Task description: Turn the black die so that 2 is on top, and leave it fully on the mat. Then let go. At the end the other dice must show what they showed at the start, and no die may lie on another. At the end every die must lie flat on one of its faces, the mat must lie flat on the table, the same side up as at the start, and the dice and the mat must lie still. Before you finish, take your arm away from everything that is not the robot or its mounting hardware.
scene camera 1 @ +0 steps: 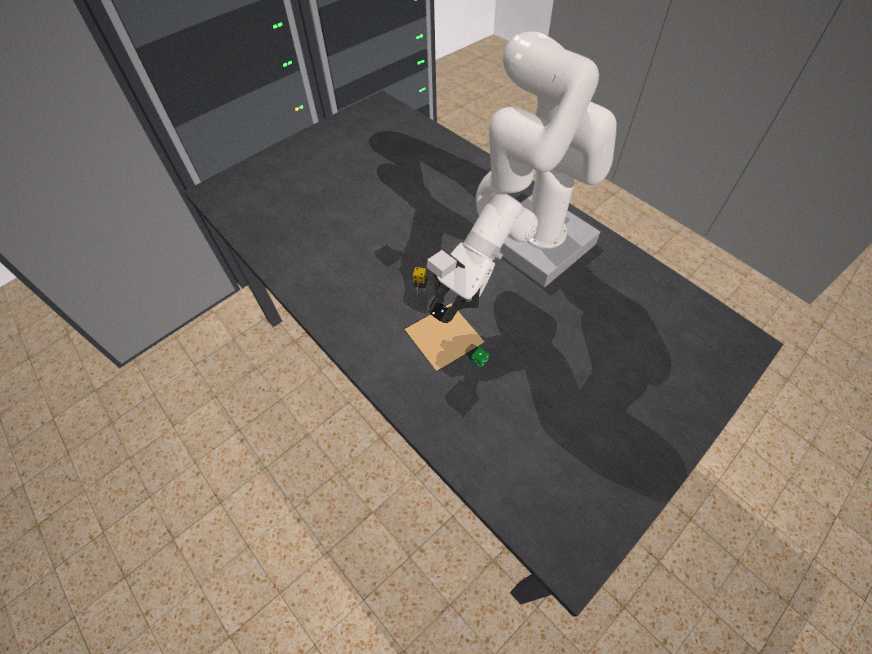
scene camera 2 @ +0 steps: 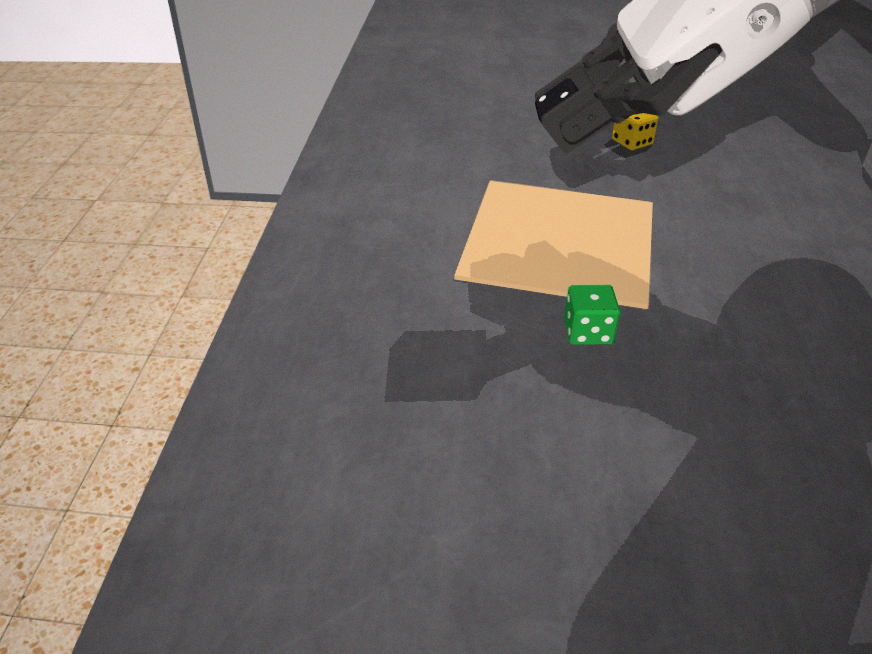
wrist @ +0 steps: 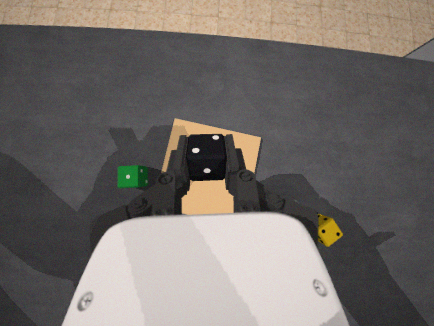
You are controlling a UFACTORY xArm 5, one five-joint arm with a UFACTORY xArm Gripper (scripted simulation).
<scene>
I see my gripper (scene camera 2: 548, 124), a tan mat (scene camera 2: 544, 240), a black die (scene camera 2: 566, 88), a yellow die (scene camera 2: 637, 131) and a green die (scene camera 2: 592, 313).
The tan mat is seen too in scene camera 1 (scene camera 1: 441, 343) and in the wrist view (wrist: 204, 197). The black die shows as well in the wrist view (wrist: 206, 156). My gripper is seen too in scene camera 1 (scene camera 1: 437, 317) and in the wrist view (wrist: 206, 147).
</scene>
